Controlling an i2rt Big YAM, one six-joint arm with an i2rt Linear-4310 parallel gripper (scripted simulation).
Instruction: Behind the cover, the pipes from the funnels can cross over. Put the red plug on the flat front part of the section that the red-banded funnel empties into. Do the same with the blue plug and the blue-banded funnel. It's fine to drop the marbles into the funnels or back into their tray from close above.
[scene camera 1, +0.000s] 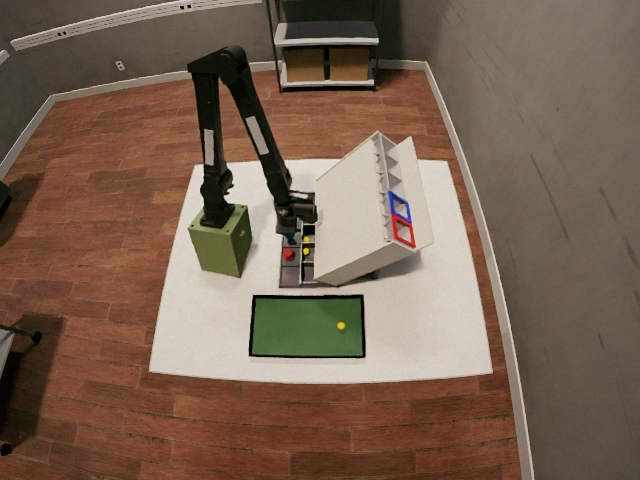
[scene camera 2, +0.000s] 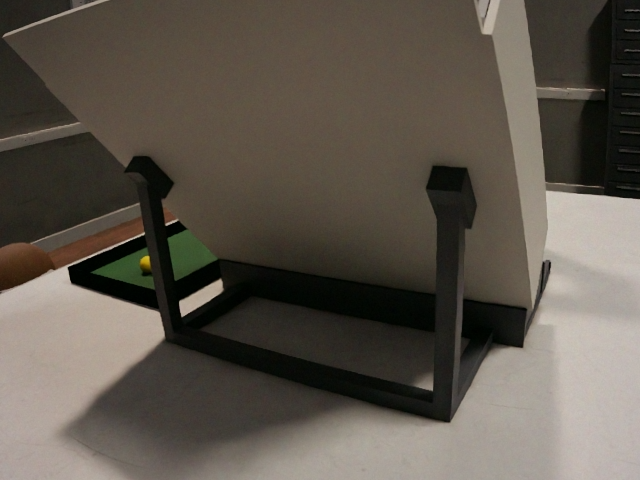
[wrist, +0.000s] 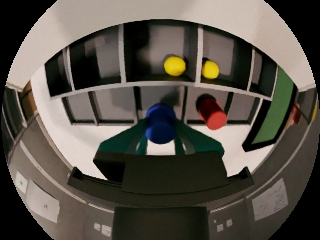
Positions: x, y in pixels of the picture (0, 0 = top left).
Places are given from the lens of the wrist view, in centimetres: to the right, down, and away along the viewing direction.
gripper (wrist: 160, 121): 0, 0, 13
green marble tray (wrist: 276, 116): 34, -2, 17
